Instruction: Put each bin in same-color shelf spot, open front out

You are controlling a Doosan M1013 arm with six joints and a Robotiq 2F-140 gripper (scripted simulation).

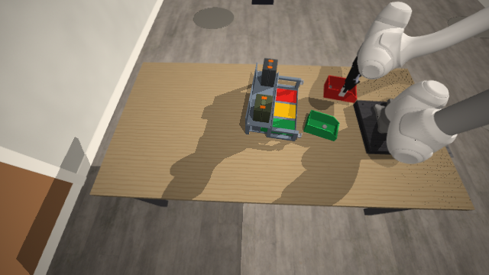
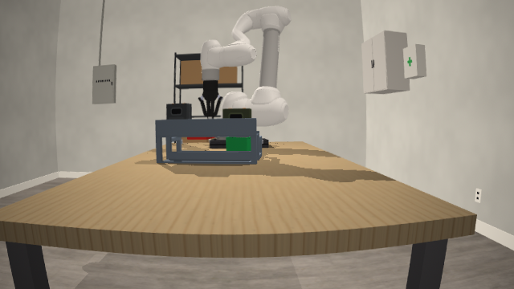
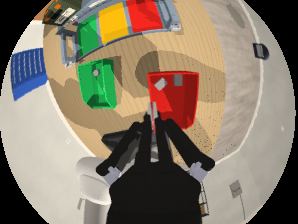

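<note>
Right now my hand is 50 mm to the left of the red bin, 40 mm above it and 10 mm past it. Round my hand: green bin (170 mm to the left, 100 mm below, 80 mm ahead).
</note>
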